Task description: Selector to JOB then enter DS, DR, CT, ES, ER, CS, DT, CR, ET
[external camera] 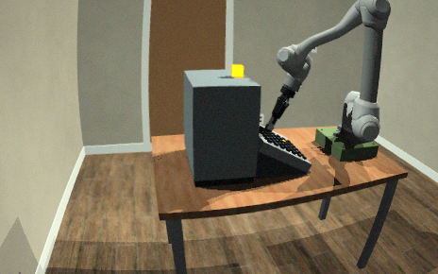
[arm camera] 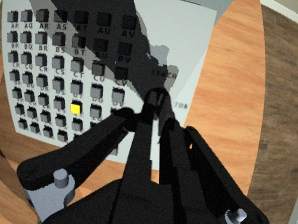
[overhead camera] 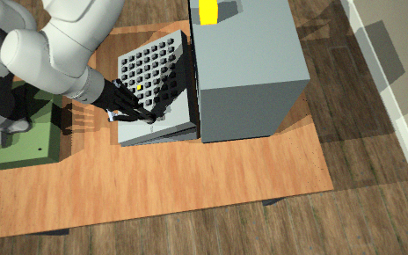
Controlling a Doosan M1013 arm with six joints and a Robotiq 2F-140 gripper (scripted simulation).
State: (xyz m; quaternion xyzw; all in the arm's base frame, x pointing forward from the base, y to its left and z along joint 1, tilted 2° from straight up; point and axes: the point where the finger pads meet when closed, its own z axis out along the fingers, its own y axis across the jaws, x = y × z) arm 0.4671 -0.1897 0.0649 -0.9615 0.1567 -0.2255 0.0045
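Now: the black selector knob 20 mm ahead of my hand and 20 mm below it. The rest, counted from my hand: grey sloped keypad (60 mm ahead, 100 mm to the left, 70 mm below).
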